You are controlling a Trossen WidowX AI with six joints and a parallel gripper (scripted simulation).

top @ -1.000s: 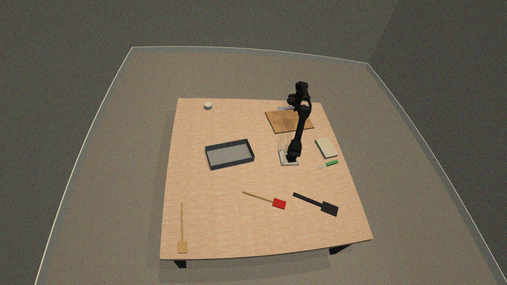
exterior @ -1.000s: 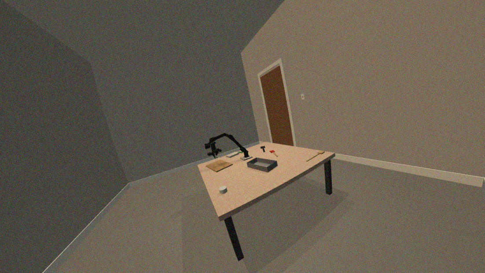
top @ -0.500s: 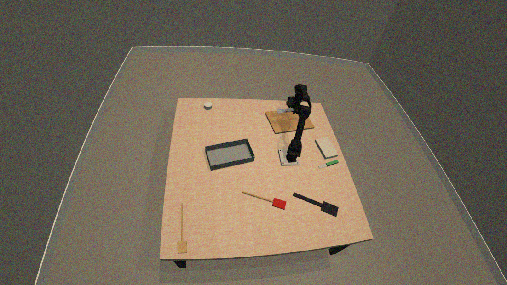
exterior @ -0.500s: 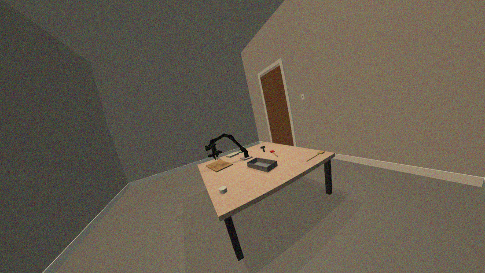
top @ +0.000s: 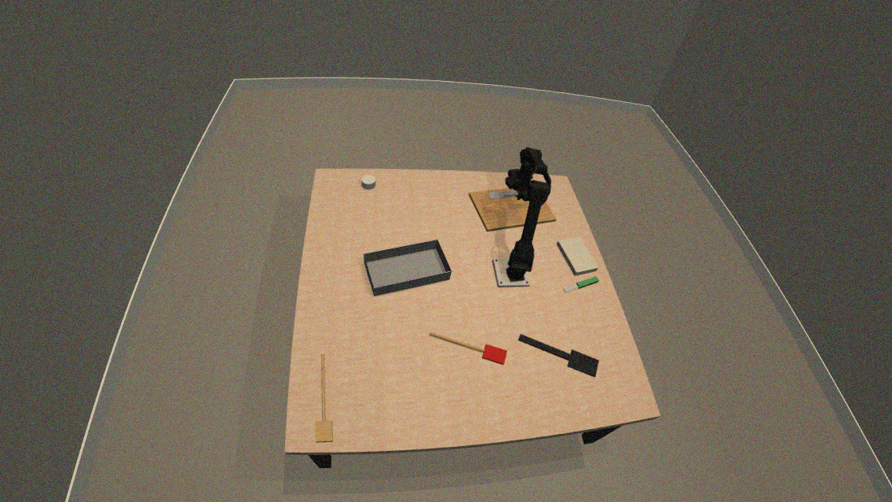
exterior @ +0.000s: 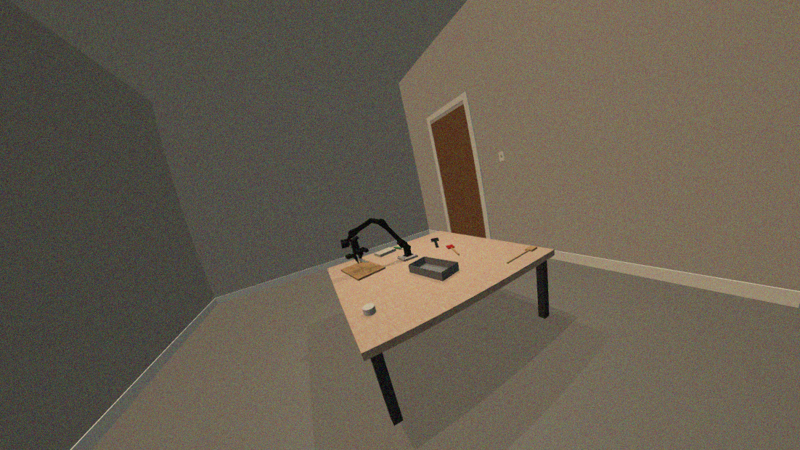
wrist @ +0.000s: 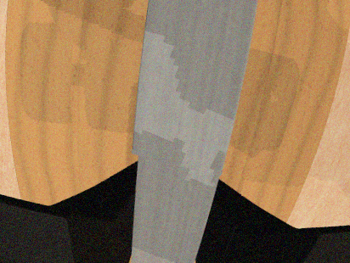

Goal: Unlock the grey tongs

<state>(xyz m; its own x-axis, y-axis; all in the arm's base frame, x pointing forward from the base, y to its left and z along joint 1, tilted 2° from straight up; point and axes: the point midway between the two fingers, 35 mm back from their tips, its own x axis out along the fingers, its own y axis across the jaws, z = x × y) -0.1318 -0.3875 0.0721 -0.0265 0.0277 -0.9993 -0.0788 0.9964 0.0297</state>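
Right now the wooden board is 10 mm ahead of my gripper tip and 50 mm below it. Also, from my gripper tip: white cup (660 mm ahead, 210 mm to the right, 40 mm below); then pale block (190 mm behind, 330 mm to the left, 50 mm below); then grey roasting tin (560 mm ahead, 300 mm to the left, 30 mm below).
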